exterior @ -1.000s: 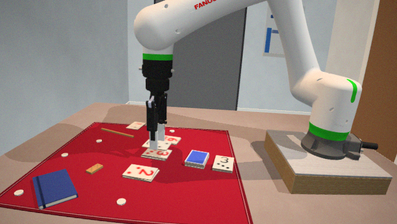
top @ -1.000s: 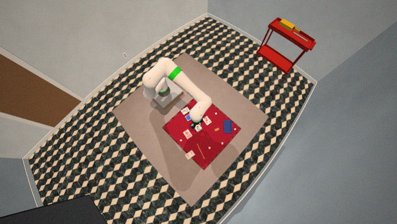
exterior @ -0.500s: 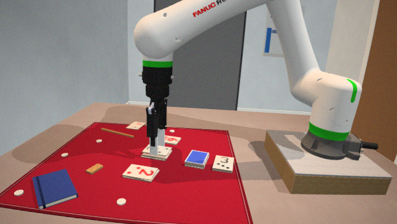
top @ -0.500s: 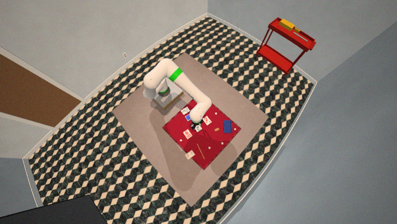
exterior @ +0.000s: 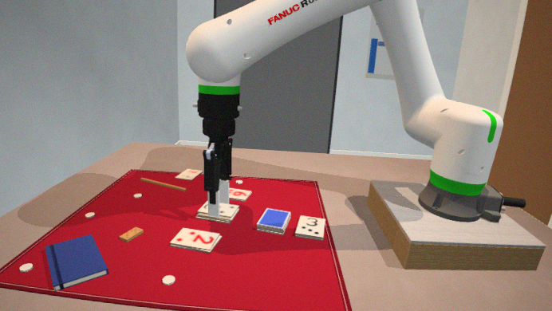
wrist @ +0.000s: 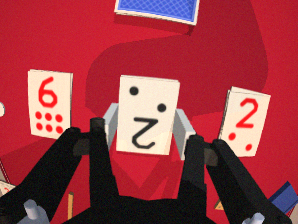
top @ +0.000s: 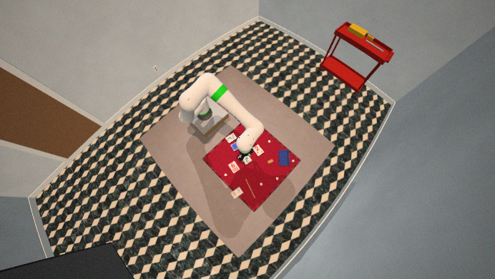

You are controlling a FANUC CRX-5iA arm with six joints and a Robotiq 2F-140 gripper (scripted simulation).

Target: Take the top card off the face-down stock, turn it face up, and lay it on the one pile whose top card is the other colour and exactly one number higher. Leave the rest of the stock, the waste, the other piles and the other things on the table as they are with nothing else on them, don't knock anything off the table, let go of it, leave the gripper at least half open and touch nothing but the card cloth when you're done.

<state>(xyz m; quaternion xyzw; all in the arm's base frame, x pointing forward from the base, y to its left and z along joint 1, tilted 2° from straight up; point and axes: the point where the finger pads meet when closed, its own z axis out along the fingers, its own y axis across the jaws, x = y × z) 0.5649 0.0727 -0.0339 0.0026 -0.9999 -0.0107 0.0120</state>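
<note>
Now: the red card cloth 4 cm ahead of my hand, 3 cm to the left of it and 6 cm below it. Round my hand: blue notebook: 19 cm ahead, 27 cm to the left, 4 cm below; red 2 card: 13 cm to the left, 4 cm below; wooden stick: 23 cm ahead, 12 cm to the right, 4 cm below.
</note>
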